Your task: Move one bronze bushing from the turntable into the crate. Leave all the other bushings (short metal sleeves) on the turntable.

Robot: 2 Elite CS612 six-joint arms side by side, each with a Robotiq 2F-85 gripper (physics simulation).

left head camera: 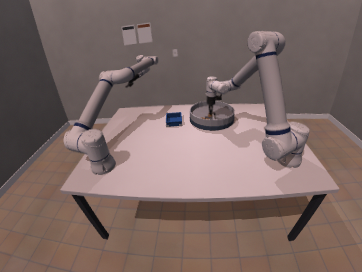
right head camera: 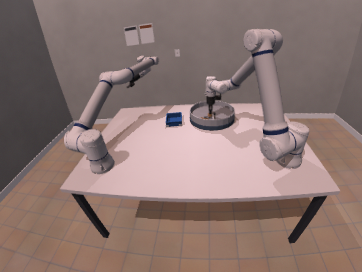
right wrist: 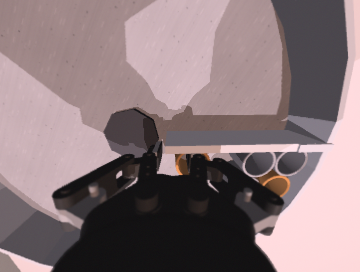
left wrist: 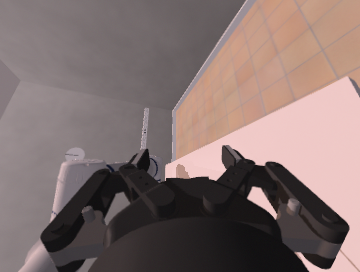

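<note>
The round grey turntable (left head camera: 212,122) (right head camera: 212,122) (right wrist: 317,50) stands at the back of the table. In the right wrist view, a bronze bushing (right wrist: 179,163) stands upright beside the divider wall, partly hidden by a finger. Two grey bushings (right wrist: 259,164) (right wrist: 291,163) and another bronze bushing (right wrist: 276,186) stand to its right. My right gripper (left head camera: 211,113) (right head camera: 210,113) (right wrist: 174,148) points down inside the turntable, open and empty; its right finger overlaps the nearest bronze bushing. The blue crate (left head camera: 174,123) (right head camera: 174,123) is left of the turntable. My left gripper (left head camera: 130,84) (right head camera: 131,84) (left wrist: 185,154) is open in the air.
A thin upright divider wall (right wrist: 240,138) runs just past the bushings to the turntable's rim. A dark many-sided post (right wrist: 127,130) stands left of the right gripper's fingers. The turntable's raised rim surrounds the right gripper. The white table (left head camera: 195,165) (right head camera: 195,165) carries both arms.
</note>
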